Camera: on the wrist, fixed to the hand. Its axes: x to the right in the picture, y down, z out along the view.
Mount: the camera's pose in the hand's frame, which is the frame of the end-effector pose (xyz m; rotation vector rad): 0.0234 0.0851 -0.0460 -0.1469 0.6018 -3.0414
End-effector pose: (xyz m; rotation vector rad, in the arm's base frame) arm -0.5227 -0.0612 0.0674 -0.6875 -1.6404 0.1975
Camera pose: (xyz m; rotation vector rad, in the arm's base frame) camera -0.4527 0.0083 0.0540 1.7933 -0.5250 -1.9445
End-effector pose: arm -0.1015 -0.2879 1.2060 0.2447 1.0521 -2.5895
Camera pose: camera -0.0904 -0.3183 1.1119 0.3899 -0.3383 0.2979
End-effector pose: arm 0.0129 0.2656 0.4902 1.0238 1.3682 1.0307
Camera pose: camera -0.0318 0.3081 0.5683 -1.7302 1.3450 -1.0705
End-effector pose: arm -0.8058 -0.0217 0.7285 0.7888 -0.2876 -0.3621
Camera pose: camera -0.7494 0.0529 0.7626 -0.3958 -1.6249 2.3965
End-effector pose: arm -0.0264 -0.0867 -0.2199 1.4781 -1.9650 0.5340
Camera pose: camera -0.1014 -0.0486 -0.1667 1.7536 1.4945 -0.5746
